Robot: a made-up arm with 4 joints.
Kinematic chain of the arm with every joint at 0, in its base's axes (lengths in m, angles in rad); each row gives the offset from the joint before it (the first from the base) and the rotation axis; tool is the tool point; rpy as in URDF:
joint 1: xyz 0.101 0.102 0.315 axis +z
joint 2: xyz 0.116 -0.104 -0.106 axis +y
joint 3: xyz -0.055 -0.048 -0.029 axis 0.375 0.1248 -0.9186
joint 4: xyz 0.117 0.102 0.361 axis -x
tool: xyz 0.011 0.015 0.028 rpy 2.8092 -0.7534 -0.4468
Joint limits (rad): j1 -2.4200..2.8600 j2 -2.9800..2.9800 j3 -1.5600..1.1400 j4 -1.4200..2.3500
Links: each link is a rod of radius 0.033 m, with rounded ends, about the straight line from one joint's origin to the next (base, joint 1, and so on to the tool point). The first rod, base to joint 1, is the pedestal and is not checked.
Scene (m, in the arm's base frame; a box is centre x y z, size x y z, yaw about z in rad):
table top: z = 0
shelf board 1: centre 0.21 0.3 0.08 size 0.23 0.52 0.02 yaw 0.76
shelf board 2: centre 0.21 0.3 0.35 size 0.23 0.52 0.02 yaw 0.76
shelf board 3: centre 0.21 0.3 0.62 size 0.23 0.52 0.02 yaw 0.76
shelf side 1: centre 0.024 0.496 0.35 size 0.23 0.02 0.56 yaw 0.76
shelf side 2: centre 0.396 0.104 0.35 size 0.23 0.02 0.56 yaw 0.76
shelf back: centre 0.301 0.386 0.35 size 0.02 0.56 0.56 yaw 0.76
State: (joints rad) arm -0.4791 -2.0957 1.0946 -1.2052
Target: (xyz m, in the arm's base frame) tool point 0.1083 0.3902 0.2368
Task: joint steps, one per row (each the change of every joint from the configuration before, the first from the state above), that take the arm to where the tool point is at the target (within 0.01 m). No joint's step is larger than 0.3 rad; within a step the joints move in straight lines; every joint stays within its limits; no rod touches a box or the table.
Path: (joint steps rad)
1: -0.2257 0.0208 -0.2347 0.0313
2: -0.2257 0.0208 -0.2347 0.0312
3: -0.2257 0.0209 -0.2347 0.0313
4: -0.2257 0.0208 -0.2347 0.0313
5: -0.2310 0.0846 0.0292 0.0231
6: -0.2310 0.0847 0.0292 0.0232
7: -0.2310 0.0846 0.0291 0.0232

